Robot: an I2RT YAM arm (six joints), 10 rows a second.
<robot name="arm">
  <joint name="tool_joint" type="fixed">
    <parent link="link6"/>
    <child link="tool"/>
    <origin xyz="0 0 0"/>
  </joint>
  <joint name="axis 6" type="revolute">
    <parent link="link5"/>
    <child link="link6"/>
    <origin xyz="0.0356 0 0.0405" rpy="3.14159 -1.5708 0"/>
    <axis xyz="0 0 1"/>
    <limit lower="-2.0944" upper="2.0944"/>
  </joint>
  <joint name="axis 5" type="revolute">
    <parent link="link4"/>
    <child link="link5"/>
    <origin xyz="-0.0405 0.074 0.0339" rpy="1.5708 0 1.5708"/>
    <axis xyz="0 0 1"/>
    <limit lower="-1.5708" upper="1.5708"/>
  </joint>
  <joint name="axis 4" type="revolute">
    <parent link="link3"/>
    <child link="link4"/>
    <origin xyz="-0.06 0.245 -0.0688"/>
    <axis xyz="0 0 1"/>
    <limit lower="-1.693" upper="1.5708"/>
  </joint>
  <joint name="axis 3" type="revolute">
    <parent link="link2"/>
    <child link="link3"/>
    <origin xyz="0 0.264 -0.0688" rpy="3.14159 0 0"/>
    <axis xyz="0 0 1"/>
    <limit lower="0" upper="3.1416"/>
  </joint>
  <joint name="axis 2" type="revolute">
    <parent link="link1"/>
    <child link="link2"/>
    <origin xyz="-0.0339 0.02 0.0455" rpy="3.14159 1.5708 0"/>
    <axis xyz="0 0 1"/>
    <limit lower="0" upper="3.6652"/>
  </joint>
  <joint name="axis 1" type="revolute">
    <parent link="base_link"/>
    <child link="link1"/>
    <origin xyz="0 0 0.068" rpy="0 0 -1.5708"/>
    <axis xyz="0 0 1"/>
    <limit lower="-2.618" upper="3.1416"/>
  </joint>
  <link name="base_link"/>
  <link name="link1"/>
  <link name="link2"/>
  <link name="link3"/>
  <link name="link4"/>
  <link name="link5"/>
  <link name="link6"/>
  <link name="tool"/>
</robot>
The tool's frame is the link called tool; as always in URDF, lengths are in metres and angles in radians.
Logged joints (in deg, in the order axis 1, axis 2, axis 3, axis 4, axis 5, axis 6), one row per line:
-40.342, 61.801, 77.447, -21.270, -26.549, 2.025
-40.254, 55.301, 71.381, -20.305, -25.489, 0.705
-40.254, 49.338, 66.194, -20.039, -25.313, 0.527
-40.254, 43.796, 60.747, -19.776, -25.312, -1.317
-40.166, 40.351, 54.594, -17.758, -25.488, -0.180
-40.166, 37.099, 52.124, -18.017, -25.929, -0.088
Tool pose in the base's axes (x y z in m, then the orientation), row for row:
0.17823, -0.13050, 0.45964, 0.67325, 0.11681, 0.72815, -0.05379
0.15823, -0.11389, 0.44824, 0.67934, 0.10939, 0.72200, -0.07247
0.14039, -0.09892, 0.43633, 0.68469, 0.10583, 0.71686, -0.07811
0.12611, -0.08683, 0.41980, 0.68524, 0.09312, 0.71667, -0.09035
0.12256, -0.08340, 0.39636, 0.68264, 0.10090, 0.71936, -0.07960
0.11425, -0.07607, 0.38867, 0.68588, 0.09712, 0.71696, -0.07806
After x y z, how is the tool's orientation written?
As a quaternion, w x y z.
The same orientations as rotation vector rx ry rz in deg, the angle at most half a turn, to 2 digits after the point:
15.07, 93.91, -6.94
14.07, 92.89, -9.32
13.59, 92.04, -10.03
11.95, 92.00, -11.60
12.97, 92.44, -10.23
12.46, 92.01, -10.02

